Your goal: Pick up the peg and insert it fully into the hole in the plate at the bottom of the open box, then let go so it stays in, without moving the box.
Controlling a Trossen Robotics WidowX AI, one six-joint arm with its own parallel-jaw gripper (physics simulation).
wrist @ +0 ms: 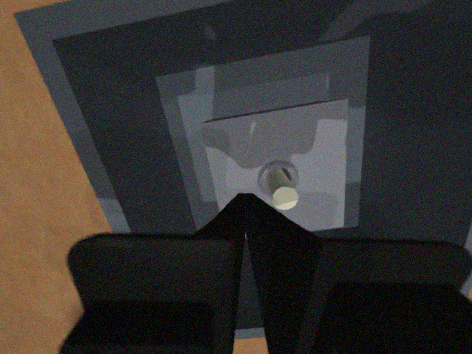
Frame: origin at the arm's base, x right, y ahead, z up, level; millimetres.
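Seen in the pictures: gripper, fingertip midpoint: (pixel 244 200).
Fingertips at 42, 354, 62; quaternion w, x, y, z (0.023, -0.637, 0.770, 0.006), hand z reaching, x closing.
Observation:
Offsets run from my fingertips to a thing's top centre, as dx, dy, dz. "*": to the spot under its first point. Level surfaces: height alone.
The pale yellow peg {+0, -22, +4} (pixel 285 198) stands in the ringed hole {* +5, -13, -24} (pixel 262 176) of the light grey plate {+0, -24, -23} (pixel 325 150). Its round top end sticks up above the plate and it leans a little; a dark gap shows beside it in the hole. How deep it sits cannot be told. The plate lies at the bottom of the dark blue-grey open box {* +60, +62, +9} (pixel 87 105). My gripper (pixel 244 200) is shut with nothing between its fingertips. The tips appear just to the left of the peg's top in the view, apart from it, and the fingers hide the near part of the box.
The box's walls rise around the plate on all sides, with the rim {* +79, +69, +14} (pixel 42 57) showing at the left and top. An orange-brown wooden table top {dz -84} (pixel 40 175) shows to the left of the box and below it between the fingers. Shadows fall across the plate.

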